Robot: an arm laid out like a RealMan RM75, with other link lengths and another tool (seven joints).
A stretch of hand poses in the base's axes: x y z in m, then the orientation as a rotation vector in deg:
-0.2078, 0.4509, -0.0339, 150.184, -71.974, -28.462
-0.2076, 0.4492, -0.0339, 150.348, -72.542, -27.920
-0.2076, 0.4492, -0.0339, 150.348, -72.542, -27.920
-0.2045, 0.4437, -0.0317, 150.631, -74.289, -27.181
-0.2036, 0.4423, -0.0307, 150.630, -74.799, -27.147
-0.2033, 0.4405, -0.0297, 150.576, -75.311, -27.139
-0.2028, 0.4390, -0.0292, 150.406, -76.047, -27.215
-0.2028, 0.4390, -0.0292, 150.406, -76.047, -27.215
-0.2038, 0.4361, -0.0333, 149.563, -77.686, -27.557
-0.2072, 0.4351, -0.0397, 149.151, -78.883, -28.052
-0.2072, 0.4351, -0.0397, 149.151, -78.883, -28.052
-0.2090, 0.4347, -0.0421, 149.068, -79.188, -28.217
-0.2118, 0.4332, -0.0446, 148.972, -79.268, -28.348
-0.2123, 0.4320, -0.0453, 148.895, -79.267, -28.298
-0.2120, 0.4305, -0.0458, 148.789, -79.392, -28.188
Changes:
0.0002, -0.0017, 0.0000, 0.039, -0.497, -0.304
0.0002, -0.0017, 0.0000, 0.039, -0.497, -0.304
0.0033, -0.0072, 0.0022, 0.389, -1.433, -1.351
0.0042, -0.0086, 0.0032, 0.503, -1.571, -1.685
0.0045, -0.0104, 0.0042, 0.587, -1.672, -2.030
0.0050, -0.0119, 0.0047, 0.673, -1.730, -2.546
0.0050, -0.0119, 0.0047, 0.673, -1.730, -2.546
0.0040, -0.0148, 0.0006, 0.576, -1.559, -3.786
0.0006, -0.0158, -0.0058, 0.781, -1.403, -4.680
0.0006, -0.0158, -0.0058, 0.781, -1.403, -4.680
-0.0012, -0.0162, -0.0082, 0.868, -1.354, -4.907
-0.0040, -0.0177, -0.0107, 0.869, -1.261, -4.987
-0.0045, -0.0189, -0.0114, 0.787, -1.252, -4.995
-0.0042, -0.0204, -0.0119, 0.691, -1.292, -5.084

